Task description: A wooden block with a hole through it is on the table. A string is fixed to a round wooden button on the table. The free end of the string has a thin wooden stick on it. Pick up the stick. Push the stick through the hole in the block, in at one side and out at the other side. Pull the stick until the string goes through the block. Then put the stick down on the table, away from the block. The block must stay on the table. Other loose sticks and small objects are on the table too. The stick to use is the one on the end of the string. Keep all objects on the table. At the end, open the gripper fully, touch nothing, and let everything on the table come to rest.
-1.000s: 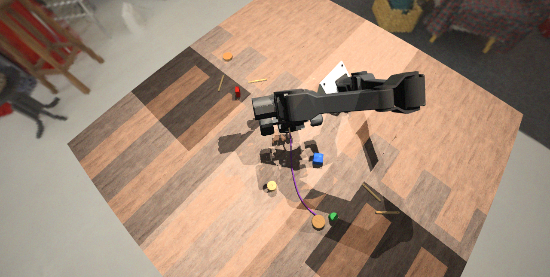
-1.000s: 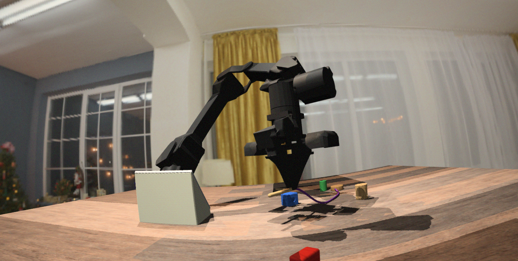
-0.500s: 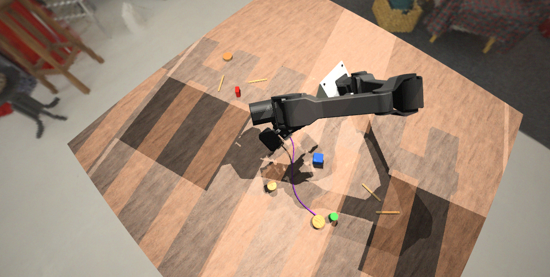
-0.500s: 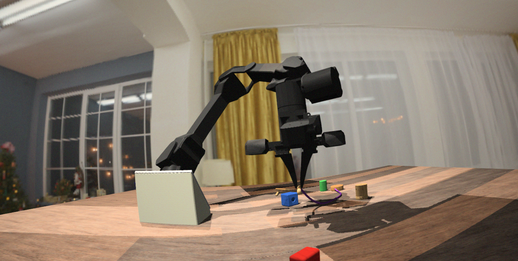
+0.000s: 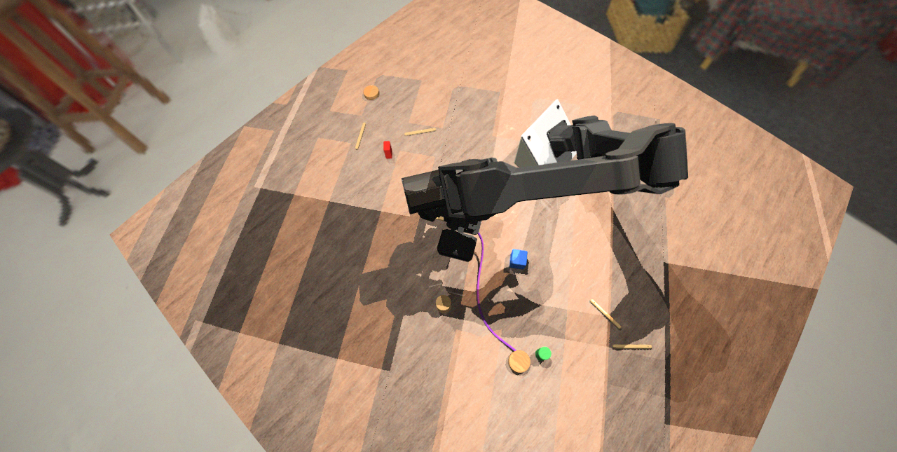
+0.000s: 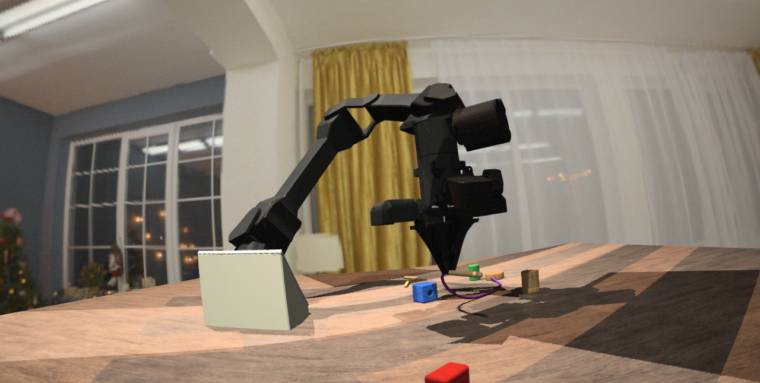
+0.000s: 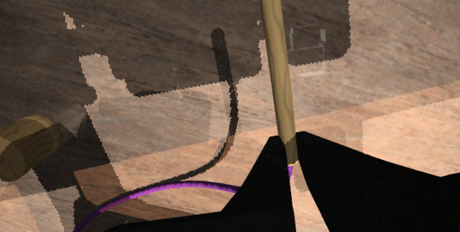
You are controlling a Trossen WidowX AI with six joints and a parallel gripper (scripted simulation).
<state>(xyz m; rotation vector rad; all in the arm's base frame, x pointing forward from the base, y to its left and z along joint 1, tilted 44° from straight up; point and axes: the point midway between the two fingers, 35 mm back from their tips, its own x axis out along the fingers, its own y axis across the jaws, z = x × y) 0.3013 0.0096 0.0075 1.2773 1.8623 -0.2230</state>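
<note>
Now: the thin wooden stick 1 cm to the right of my gripper tip and 1 cm ahead of it. The rest, counted from my gripper tip: wooden cylinder: 13 cm ahead, 8 cm to the left, 4 cm below; blue block: 11 cm to the left, 4 cm below, 4 cm behind; red block: 27 cm to the right, 4 cm below.
</note>
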